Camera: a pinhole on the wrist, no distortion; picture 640 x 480 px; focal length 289.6 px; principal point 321.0 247.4 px. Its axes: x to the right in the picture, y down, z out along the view. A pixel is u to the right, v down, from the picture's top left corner.
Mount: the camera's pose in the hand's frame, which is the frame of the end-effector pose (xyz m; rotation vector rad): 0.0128 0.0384 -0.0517 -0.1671 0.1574 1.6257
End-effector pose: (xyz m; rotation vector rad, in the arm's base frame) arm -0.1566 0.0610 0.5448 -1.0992 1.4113 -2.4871
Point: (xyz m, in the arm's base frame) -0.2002 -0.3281 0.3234
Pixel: 616 177
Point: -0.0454 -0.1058 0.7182
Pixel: 138 184
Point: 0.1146 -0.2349 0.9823
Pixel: 91 176
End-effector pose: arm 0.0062 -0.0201 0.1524 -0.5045 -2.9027 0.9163
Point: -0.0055 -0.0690 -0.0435
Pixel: 300 256
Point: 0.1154 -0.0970 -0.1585
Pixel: 361 347
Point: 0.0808 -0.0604 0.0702
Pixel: 271 456
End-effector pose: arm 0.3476 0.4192 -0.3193 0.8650 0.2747 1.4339
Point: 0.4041 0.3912 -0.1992
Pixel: 262 232
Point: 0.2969 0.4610 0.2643
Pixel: 494 105
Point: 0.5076 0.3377 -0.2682
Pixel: 85 327
